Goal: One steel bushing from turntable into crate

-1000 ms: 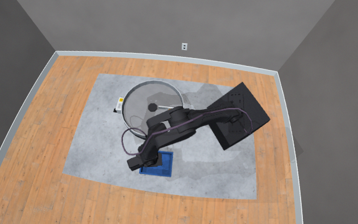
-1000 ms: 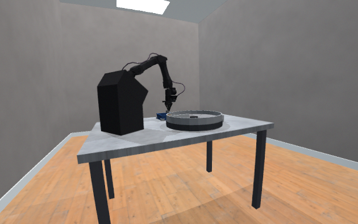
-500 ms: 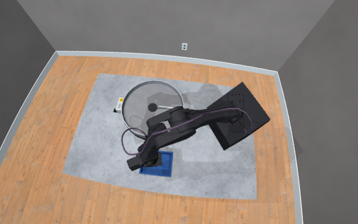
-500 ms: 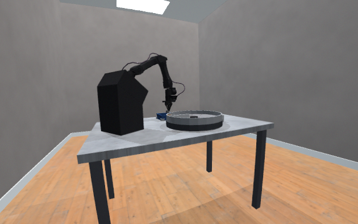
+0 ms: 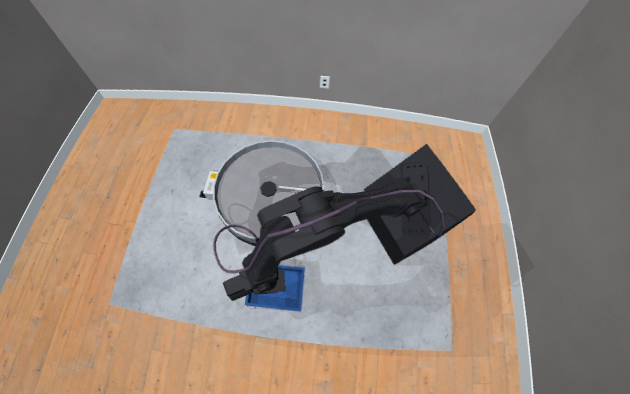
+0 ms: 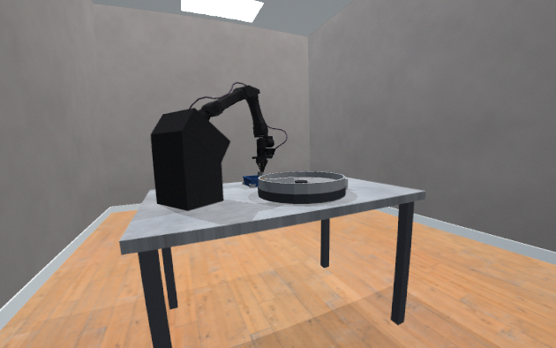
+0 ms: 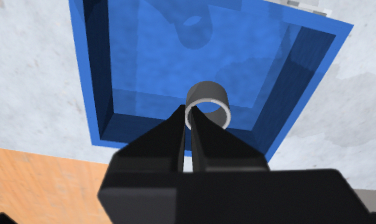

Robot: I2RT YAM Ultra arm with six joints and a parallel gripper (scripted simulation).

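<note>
Now: the blue crate 10 mm behind my hand and 60 mm below it. From my hand the other things lie so: round grey turntable 100 mm ahead, 350 mm to the right, 30 mm below.
</note>
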